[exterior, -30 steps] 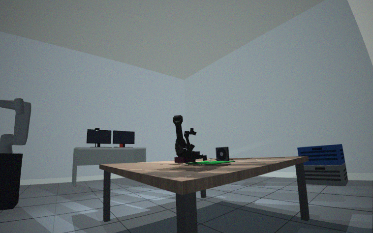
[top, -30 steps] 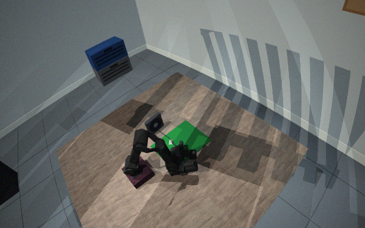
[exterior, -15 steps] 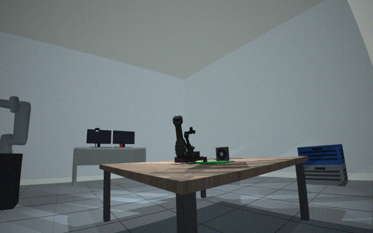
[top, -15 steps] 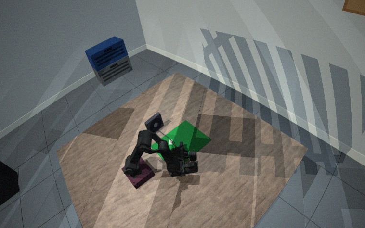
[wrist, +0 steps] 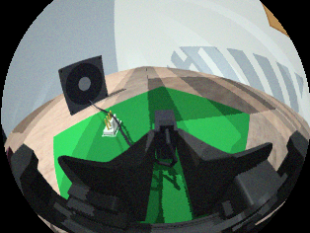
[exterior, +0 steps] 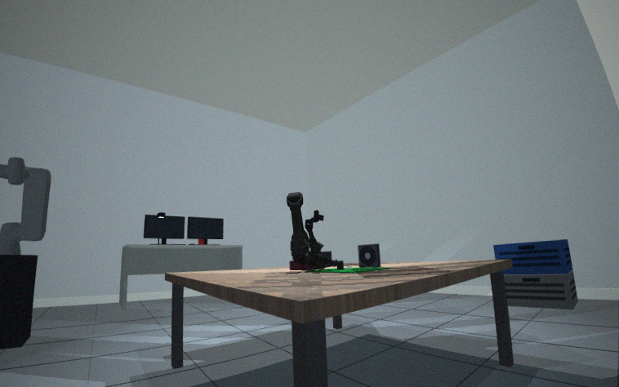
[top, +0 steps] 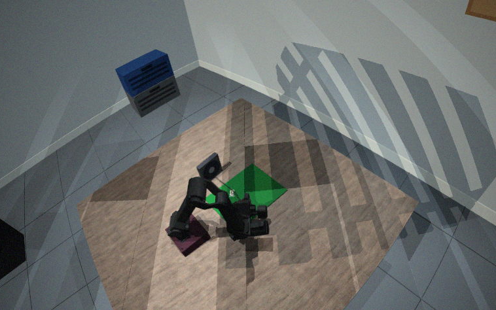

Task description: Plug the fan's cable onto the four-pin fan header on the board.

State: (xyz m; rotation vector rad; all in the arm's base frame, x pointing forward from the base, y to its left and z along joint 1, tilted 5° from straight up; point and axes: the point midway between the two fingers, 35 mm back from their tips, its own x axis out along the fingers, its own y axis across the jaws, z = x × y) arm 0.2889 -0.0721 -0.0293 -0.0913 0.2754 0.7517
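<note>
Right now my gripper tip is 10 mm above the black plug. Round my gripper tip: black fan 240 mm to the left, 30 mm above, 10 mm behind; green board 50 mm below, 40 mm to the left, 20 mm ahead.
</note>
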